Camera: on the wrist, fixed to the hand. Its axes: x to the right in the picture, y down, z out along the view.
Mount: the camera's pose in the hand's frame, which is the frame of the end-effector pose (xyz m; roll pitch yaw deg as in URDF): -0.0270 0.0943 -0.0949 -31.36 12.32 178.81
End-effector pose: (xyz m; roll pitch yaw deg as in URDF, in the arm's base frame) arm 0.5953 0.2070 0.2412 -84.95 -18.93 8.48
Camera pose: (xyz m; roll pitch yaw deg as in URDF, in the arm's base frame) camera 0.6156 0.1228 0.1357 58.15 20.72 -158.50
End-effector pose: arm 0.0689 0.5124 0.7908 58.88 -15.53 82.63
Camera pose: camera -0.0644 0.4949 0.8141 -93.81 20.55 -109.27
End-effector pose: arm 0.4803 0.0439 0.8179 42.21 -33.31 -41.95
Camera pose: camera 0.5557 0.1558 0.7973 -80.81 41.08 125.92
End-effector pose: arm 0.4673 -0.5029 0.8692 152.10 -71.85 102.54
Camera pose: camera 0.5335 -0.6214 0.8834 168.00 60.05 -86.90
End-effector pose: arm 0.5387 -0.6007 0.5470 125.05 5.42 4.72
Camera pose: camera 0.5224 -0.5784 0.6807 -154.70 -13.34 175.07
